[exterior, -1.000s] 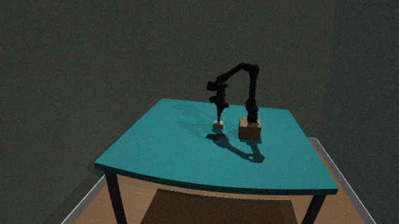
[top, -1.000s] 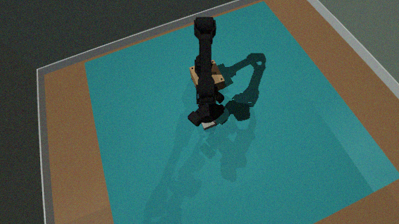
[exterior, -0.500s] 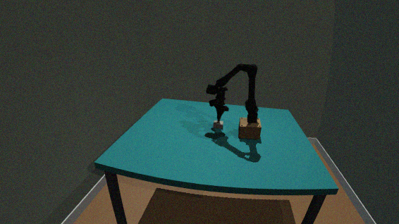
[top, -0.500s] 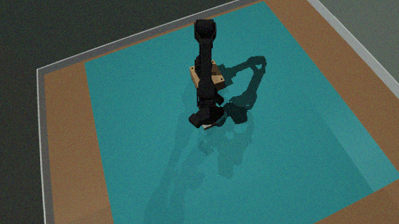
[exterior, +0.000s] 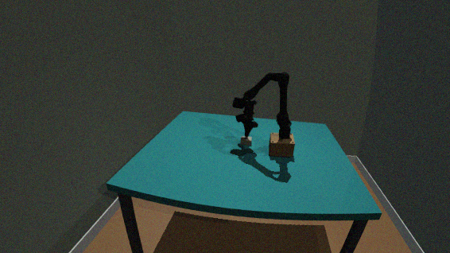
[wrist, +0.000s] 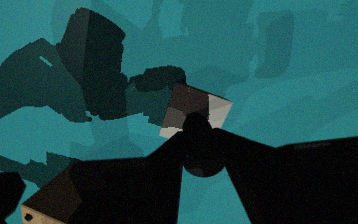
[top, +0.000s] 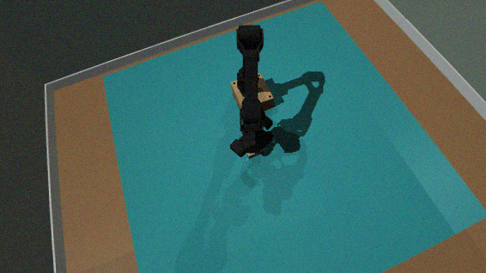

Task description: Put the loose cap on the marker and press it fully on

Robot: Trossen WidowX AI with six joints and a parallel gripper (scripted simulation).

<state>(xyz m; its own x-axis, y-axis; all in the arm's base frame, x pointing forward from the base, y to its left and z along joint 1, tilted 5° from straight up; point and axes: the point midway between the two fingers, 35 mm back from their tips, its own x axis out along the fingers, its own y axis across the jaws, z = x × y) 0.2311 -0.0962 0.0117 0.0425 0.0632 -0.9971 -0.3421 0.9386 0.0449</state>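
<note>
The round cap lies 1 cm above my gripper tip.
</note>
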